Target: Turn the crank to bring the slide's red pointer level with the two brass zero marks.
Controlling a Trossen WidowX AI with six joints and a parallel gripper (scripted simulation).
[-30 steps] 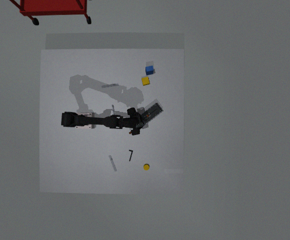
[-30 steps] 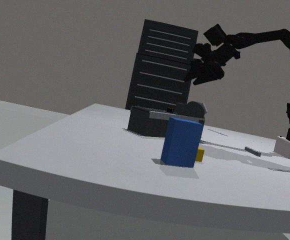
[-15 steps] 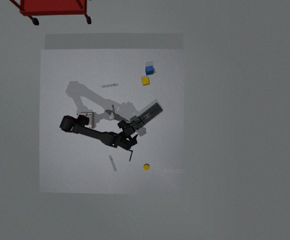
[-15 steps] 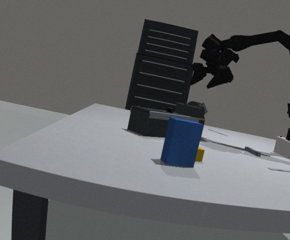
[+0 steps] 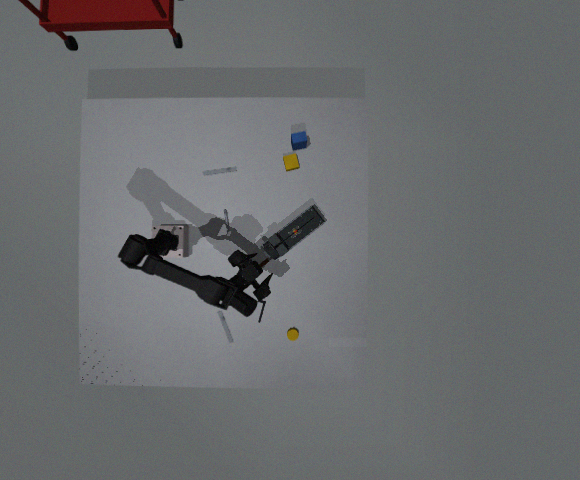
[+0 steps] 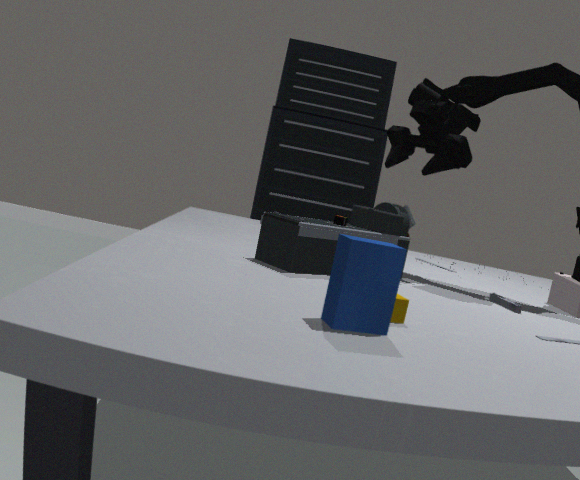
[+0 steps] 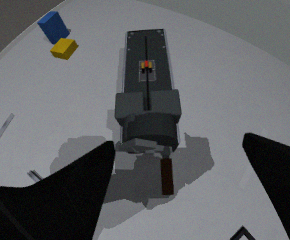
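My gripper tip is 20 mm past the brown crank handle, 10 mm to the left of it and 120 mm above it. Also, from my gripper tip: red pointer: 100 mm ahead, 140 mm to the left, 110 mm below; black hex key: 210 mm to the right, 190 mm below; yellow block: 40 mm ahead, 440 mm to the left, 180 mm below.
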